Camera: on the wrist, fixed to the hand. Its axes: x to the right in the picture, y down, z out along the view.
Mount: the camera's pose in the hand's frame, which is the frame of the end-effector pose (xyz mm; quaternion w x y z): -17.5 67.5 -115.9 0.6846 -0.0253 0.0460 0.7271
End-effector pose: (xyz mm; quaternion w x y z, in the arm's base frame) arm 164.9 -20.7 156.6 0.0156 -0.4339 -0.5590 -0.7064
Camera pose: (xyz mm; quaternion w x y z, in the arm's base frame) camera 141.0 -147.2 198.1 0.5390 -0.6714 -0.0486 -0.5063
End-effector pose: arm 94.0 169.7 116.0 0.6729 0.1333 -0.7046 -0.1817
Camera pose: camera 214.4 229.0 132.9 0.6285 -0.4297 -0.5437 0.3532
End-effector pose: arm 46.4 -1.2 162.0 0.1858 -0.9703 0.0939 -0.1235
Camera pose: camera -11.3 -98.0 236.9 0.1881 -0.5950 0.7814 0.0083
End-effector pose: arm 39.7 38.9 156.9 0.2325 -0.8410 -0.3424 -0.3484
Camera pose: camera 30.9 -85.7 208.8 0.4070 -0.8145 0.3966 -0.1168
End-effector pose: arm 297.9 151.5 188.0 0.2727 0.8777 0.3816 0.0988
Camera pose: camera 283.2 147.8 322.4 0.1195 0.8668 -0.3668 0.3159
